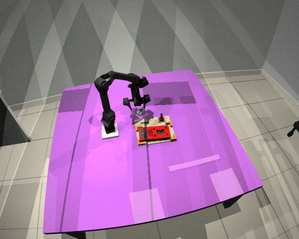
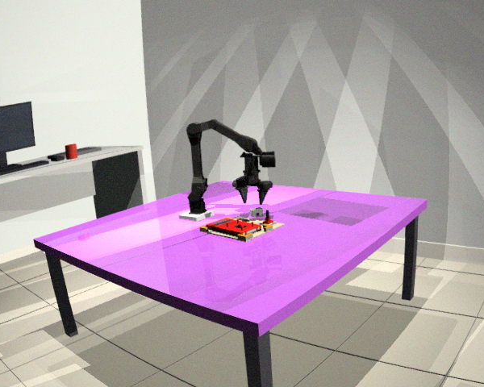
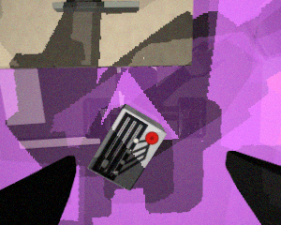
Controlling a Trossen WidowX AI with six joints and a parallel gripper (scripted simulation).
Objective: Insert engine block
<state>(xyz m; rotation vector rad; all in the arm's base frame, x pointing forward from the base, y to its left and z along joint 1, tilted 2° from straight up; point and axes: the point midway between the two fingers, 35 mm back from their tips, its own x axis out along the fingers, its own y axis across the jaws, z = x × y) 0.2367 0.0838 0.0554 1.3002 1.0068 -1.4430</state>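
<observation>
Now: gripper tip 40 mm above the grey engine block, 20 mm short of it and 10 mm to the left of it.
</observation>
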